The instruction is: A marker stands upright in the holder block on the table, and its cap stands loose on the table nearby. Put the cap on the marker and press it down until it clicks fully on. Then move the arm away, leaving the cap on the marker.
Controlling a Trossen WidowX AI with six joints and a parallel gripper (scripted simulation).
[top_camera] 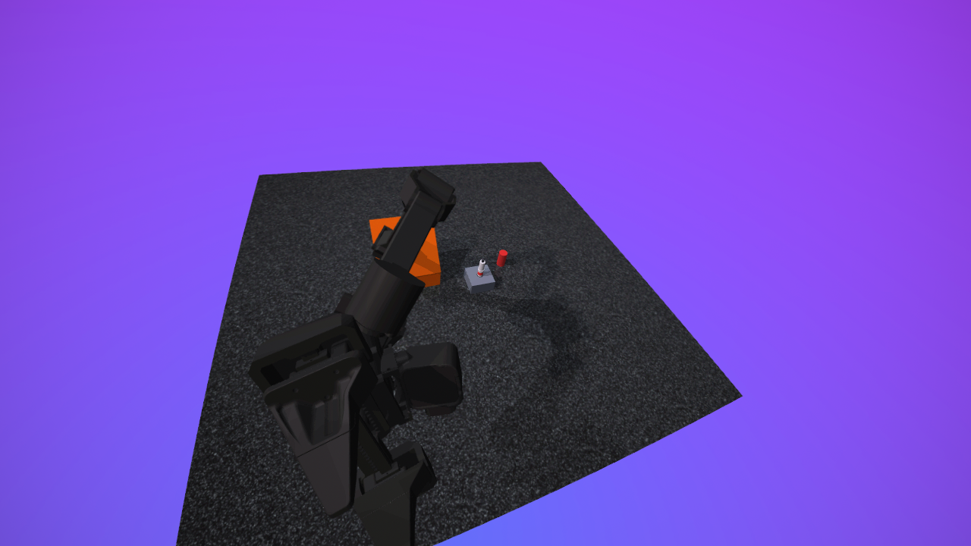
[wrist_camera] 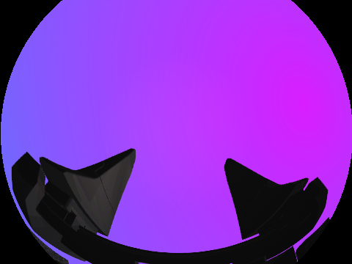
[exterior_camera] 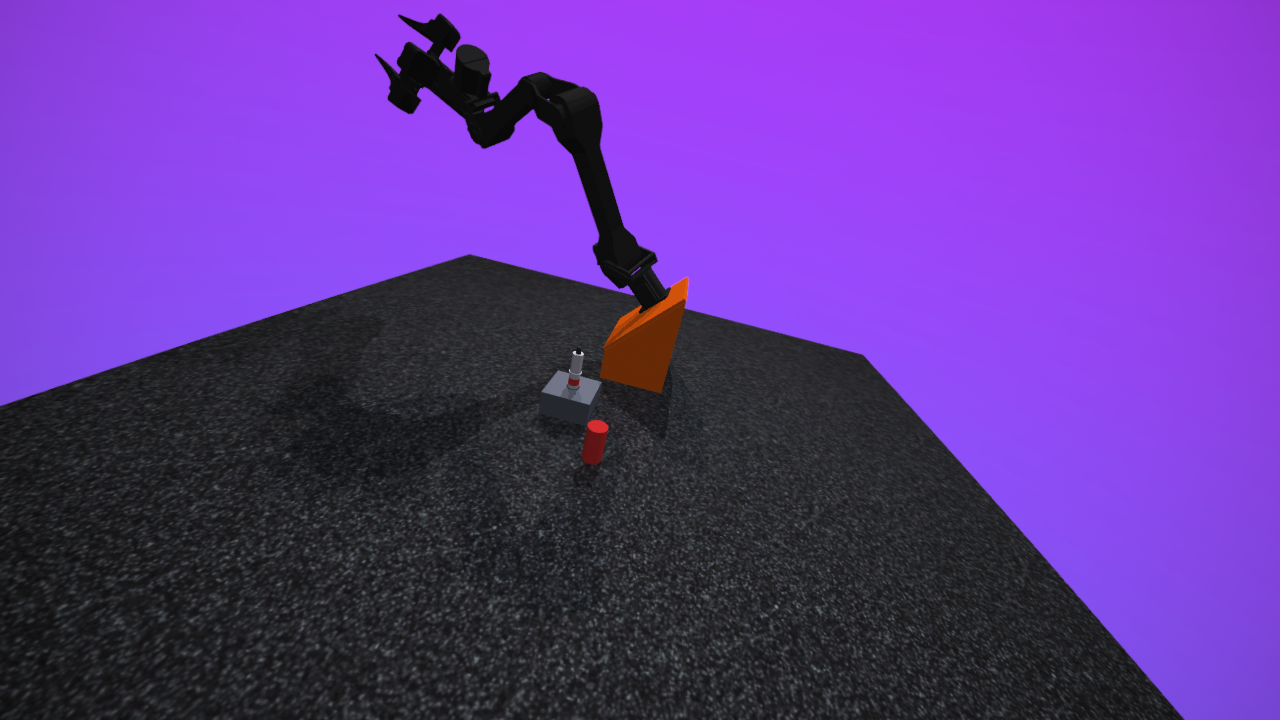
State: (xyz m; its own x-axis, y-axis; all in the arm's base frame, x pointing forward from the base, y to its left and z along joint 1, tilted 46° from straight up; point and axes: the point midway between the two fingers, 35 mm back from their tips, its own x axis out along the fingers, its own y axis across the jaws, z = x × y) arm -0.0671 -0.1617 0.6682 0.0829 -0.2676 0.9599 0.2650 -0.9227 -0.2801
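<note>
The red cap is 62 cm to the left of my gripper tip, 47 cm below it and 39 cm ahead of it. The rest, counted from my gripper tip: grey holder block: 55 cm to the left, 48 cm below, 29 cm ahead.
</note>
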